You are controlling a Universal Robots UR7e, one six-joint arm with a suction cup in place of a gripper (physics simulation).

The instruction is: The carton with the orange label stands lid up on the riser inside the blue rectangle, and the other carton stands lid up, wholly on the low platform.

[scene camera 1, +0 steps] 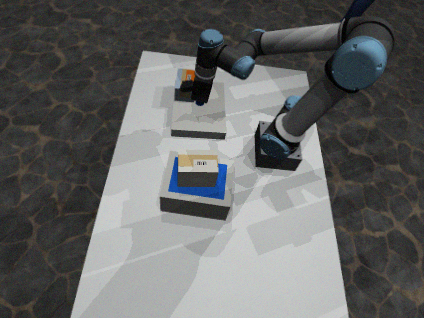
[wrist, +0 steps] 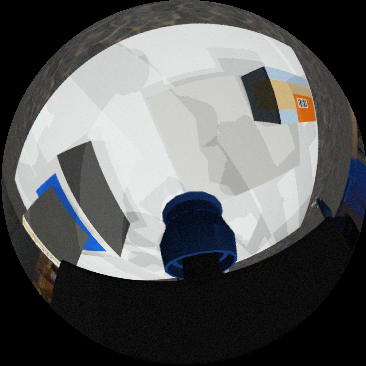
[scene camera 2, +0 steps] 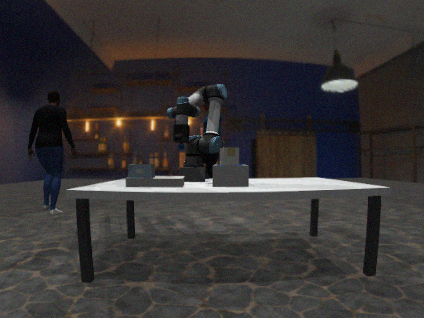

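The carton with the orange label (scene camera 1: 189, 75) (scene camera 2: 141, 171) (wrist: 285, 95) stands on the far end of the low platform (scene camera 1: 199, 120) (scene camera 2: 170, 181) (wrist: 190, 125), its tape and label facing up. The arm partly hides it in scene camera 1. The other carton (scene camera 1: 197, 178) (scene camera 2: 230, 156) (wrist: 57, 220), with a white barcode label and tan tape on top, stands on the riser (scene camera 1: 195, 207) (scene camera 2: 230, 176) (wrist: 100, 195), on the blue rectangle (scene camera 1: 200, 192) (wrist: 95, 243). My suction cup (scene camera 1: 200, 103) (scene camera 2: 181, 146) (wrist: 192, 200) is open, holds nothing and hangs above the platform area, apart from both cartons.
The arm's dark base (scene camera 1: 277, 155) (scene camera 2: 192, 173) stands on the white table (scene camera 1: 280, 280) (scene camera 2: 300, 186), to the right of the platform and riser in scene camera 1. A person (scene camera 2: 51, 130) stands beyond the table at the left in scene camera 2.
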